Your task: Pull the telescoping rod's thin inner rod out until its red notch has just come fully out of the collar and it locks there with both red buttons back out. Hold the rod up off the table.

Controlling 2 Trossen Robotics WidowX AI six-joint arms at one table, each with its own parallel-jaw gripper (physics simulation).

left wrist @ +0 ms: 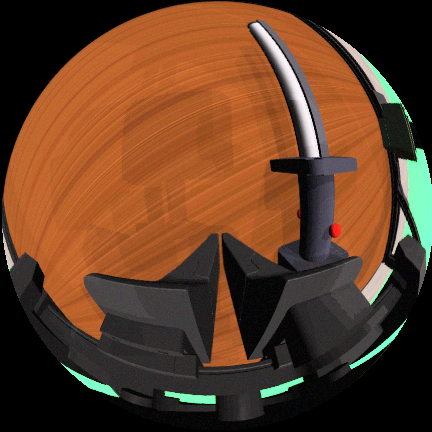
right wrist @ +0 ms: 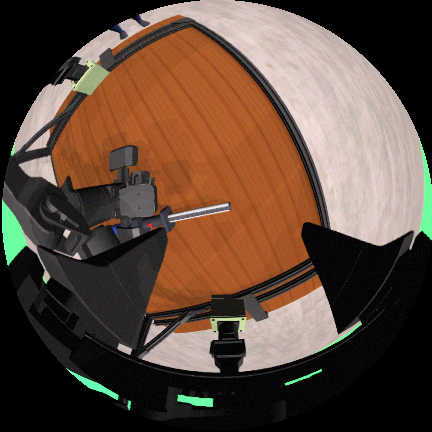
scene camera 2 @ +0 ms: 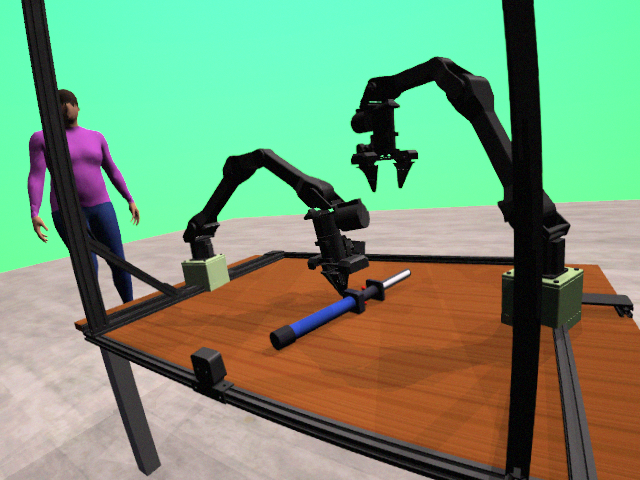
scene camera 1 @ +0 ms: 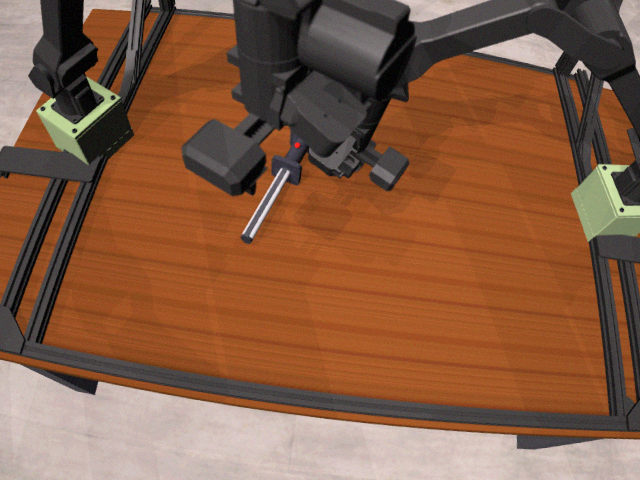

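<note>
The telescoping rod lies on the table, its blue tube (scene camera 2: 321, 316) toward the front left in scene camera 2. The silver inner rod (scene camera 1: 264, 207) (scene camera 2: 397, 279) (left wrist: 295, 97) (right wrist: 199, 212) sticks out of the dark collar (scene camera 2: 369, 293) (left wrist: 316, 207). Red buttons (left wrist: 335, 230) (scene camera 1: 297, 145) (right wrist: 150, 225) show at the collar's sides. I cannot make out a red notch. My left gripper (scene camera 2: 344, 293) (left wrist: 219, 239) is shut and empty, low beside the collar's blue-tube end; the rod lies to its right in its wrist view. My right gripper (scene camera 2: 387, 189) (right wrist: 236, 232) is open and empty, high above the table.
The wooden table (scene camera 1: 413, 310) (scene camera 2: 439, 351) has dark rails (scene camera 1: 310, 392) around its edges. In scene camera 1 the right arm hangs in front of the left gripper and part of the rod. A small black box (scene camera 2: 208, 364) stands on the front rail. A person (scene camera 2: 85, 165) stands behind at the left.
</note>
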